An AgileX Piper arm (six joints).
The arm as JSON. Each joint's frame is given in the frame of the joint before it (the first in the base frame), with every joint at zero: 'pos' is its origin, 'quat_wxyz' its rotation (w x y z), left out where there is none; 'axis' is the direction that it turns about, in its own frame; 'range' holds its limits. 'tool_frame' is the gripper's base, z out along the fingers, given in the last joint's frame.
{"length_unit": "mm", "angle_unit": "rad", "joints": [
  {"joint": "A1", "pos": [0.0, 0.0, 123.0], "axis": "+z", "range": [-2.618, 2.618]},
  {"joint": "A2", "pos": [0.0, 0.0, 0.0], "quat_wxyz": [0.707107, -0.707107, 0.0, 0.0], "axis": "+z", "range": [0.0, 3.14]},
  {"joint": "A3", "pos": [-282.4, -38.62, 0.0], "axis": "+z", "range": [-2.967, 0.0]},
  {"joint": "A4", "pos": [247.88, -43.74, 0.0], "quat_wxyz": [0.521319, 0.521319, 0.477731, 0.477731], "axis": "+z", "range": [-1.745, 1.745]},
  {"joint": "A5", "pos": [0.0, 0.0, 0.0], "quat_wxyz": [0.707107, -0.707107, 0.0, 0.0], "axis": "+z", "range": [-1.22, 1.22]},
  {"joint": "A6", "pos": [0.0, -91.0, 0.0], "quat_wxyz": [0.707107, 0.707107, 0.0, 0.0], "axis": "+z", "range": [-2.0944, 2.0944]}
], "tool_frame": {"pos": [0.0, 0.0, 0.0]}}
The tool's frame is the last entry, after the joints.
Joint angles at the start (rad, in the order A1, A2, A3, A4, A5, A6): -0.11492, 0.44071, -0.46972, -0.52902, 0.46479, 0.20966
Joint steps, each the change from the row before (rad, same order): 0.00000, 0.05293, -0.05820, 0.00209, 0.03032, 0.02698; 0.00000, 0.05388, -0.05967, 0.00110, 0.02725, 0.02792; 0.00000, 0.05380, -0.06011, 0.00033, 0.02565, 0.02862; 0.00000, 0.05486, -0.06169, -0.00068, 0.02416, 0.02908; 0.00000, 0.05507, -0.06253, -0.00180, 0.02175, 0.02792; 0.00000, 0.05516, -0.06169, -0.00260, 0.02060, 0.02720; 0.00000, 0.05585, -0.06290, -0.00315, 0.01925, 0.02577; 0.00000, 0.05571, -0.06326, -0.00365, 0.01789, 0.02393; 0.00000, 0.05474, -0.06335, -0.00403, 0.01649, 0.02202; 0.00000, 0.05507, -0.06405, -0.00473, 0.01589, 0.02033; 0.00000, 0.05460, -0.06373, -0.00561, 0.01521, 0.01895
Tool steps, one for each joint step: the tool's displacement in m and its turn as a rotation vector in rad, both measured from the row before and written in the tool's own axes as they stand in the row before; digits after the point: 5 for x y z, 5 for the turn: -0.01293, -0.00391, 0.00385, 0.00706, 0.02482, 0.03006; -0.01361, -0.00331, 0.00426, 0.00746, 0.02105, 0.03030; -0.01383, -0.00265, 0.00462, 0.00802, 0.01871, 0.03052; -0.01427, -0.00200, 0.00513, 0.00864, 0.01641, 0.03032; -0.01454, -0.00130, 0.00556, 0.00894, 0.01309, 0.02848; -0.01413, -0.00052, 0.00623, 0.00924, 0.01249, 0.02693; -0.01425, 0.00017, 0.00678, 0.00940, 0.01038, 0.02530; -0.01407, 0.00083, 0.00723, 0.00942, 0.00830, 0.02332; -0.01381, 0.00138, 0.00745, 0.00926, 0.00571, 0.02155; -0.01353, 0.00194, 0.00798, 0.00954, 0.00444, 0.01955; -0.01297, 0.00241, 0.00839, 0.00985, 0.00325, 0.01767
